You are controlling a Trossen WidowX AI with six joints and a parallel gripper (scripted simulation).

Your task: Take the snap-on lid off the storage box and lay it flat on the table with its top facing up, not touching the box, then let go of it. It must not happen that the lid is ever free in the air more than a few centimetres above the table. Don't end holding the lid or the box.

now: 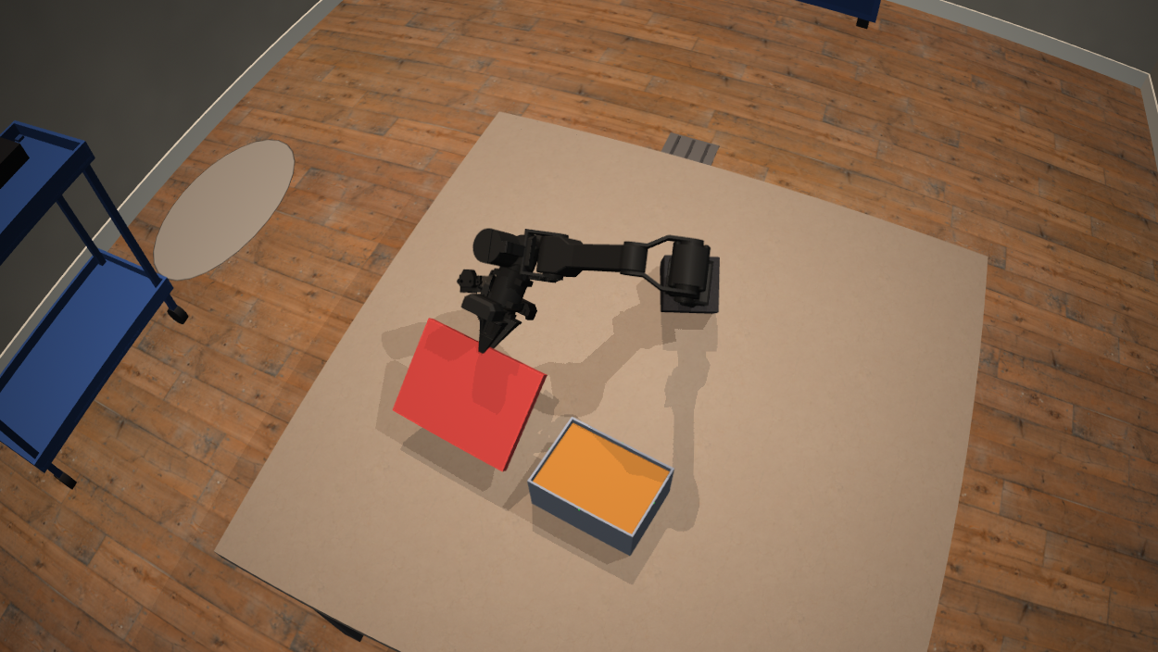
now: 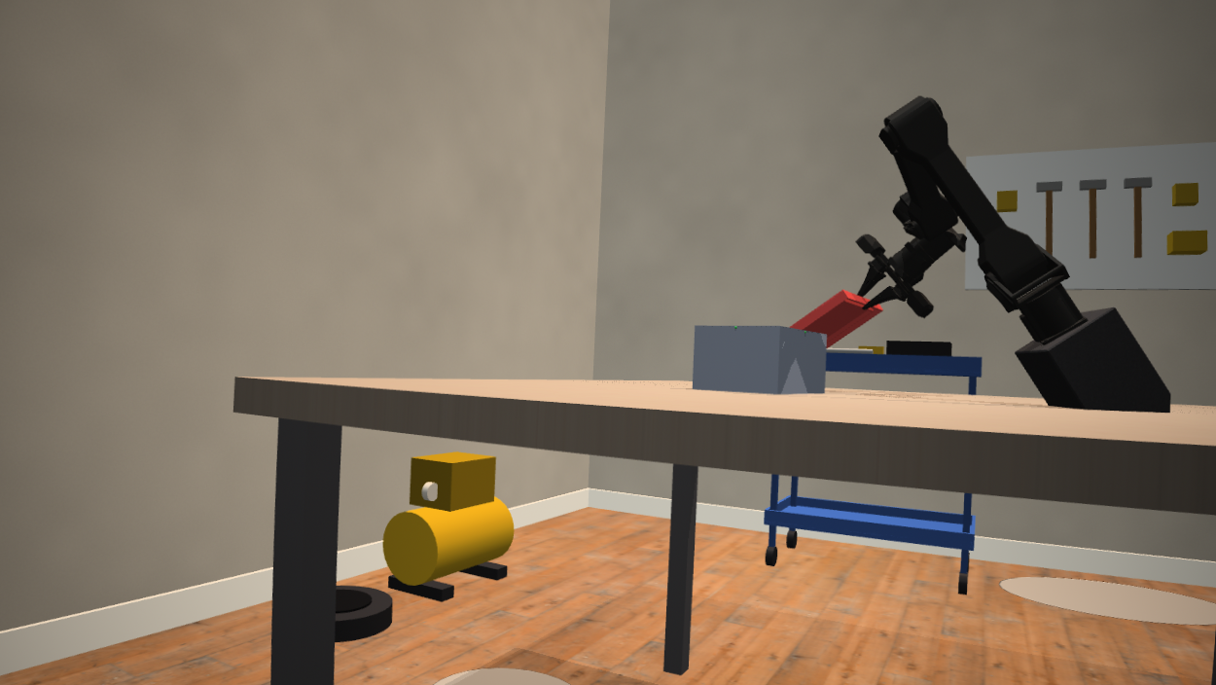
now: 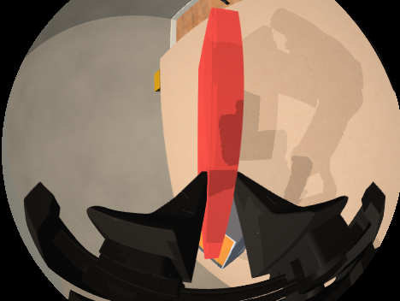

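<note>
Now: hand 9 cm short of the red lid, 1 cm to the left of it and 6 cm above it. The rest, counted from my hand: storage box (13 cm ahead, 27 cm to the left, 14 cm below).
</note>
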